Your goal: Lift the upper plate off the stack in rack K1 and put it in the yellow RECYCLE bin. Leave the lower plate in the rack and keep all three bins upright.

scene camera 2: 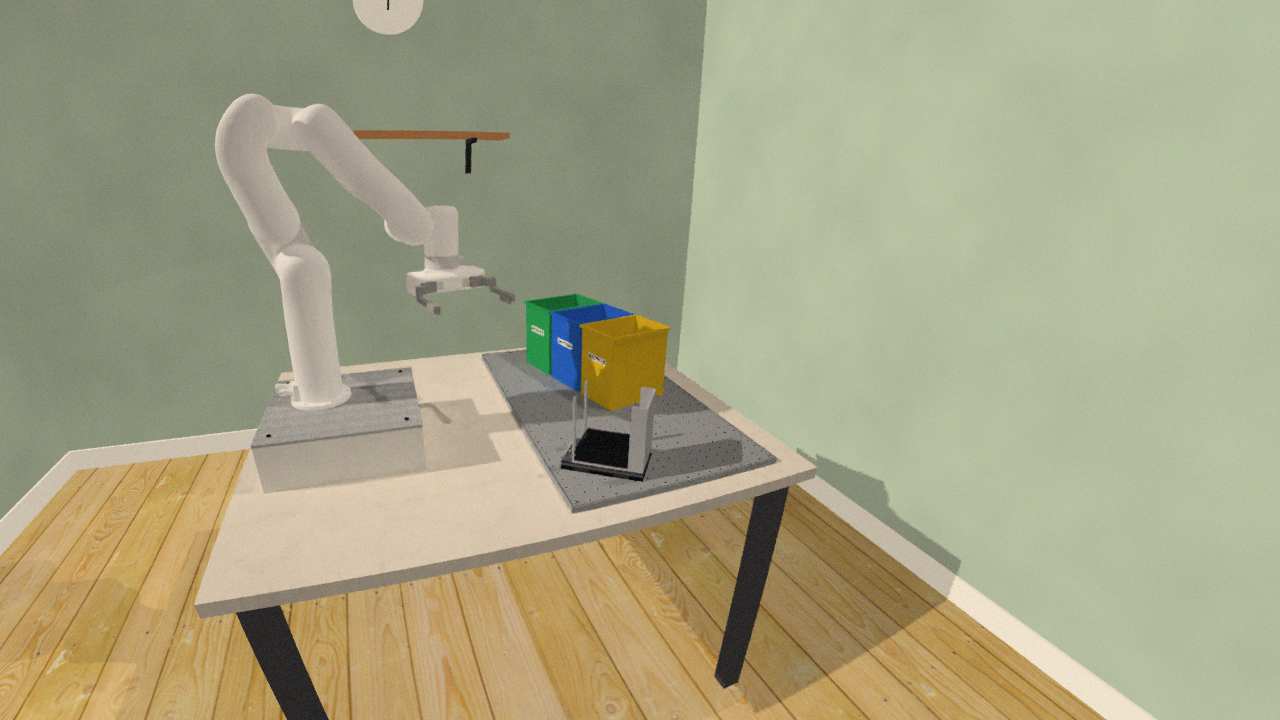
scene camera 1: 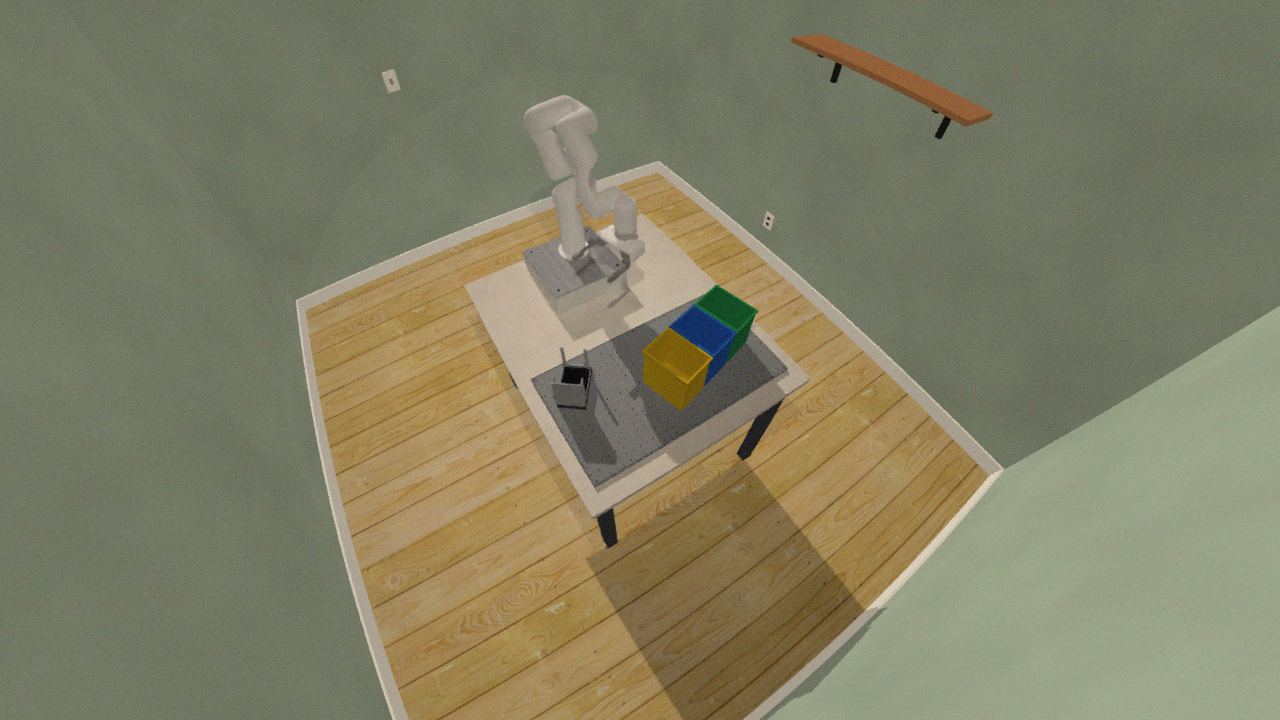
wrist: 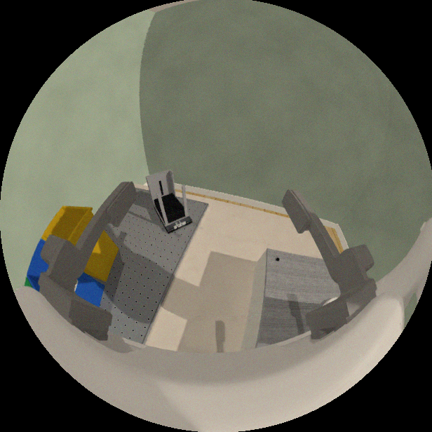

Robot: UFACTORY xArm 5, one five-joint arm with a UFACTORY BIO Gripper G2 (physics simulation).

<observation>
A yellow recycle bin shows in scene camera 2, in scene camera 1 and in the wrist view (68, 223). A blue bin shows in scene camera 2, in scene camera 1 and in the wrist view (86, 287). The same spot on the blue bin: (scene camera 2: 566, 332) is (scene camera 1: 681, 324). One and the same spot on the yellow recycle bin: (scene camera 2: 619, 356) is (scene camera 1: 647, 362).
</observation>
